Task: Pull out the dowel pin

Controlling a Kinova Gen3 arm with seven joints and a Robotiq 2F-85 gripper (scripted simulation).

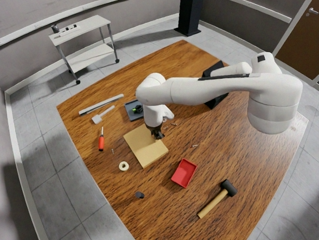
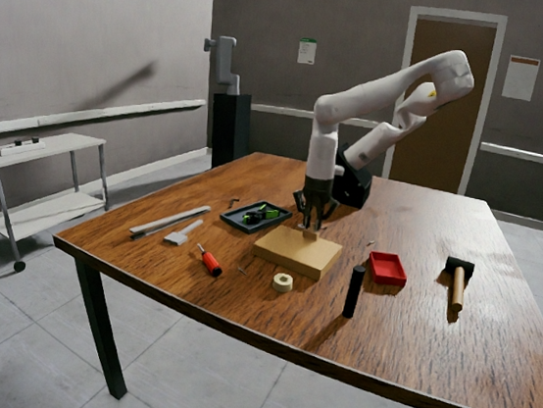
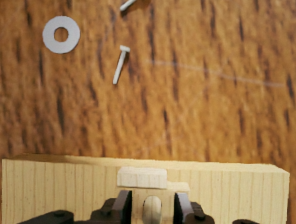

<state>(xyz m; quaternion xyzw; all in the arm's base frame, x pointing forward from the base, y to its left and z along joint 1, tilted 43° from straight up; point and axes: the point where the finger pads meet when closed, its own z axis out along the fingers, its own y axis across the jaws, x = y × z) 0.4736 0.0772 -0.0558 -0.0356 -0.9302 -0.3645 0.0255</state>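
My gripper is now 20 mm above the pale dowel pin. From my hand the other things lie so: wooden block (40 mm below); bench board (50 mm below, 50 mm ahead, 10 mm to the right); red bin (230 mm to the left, 70 mm below).
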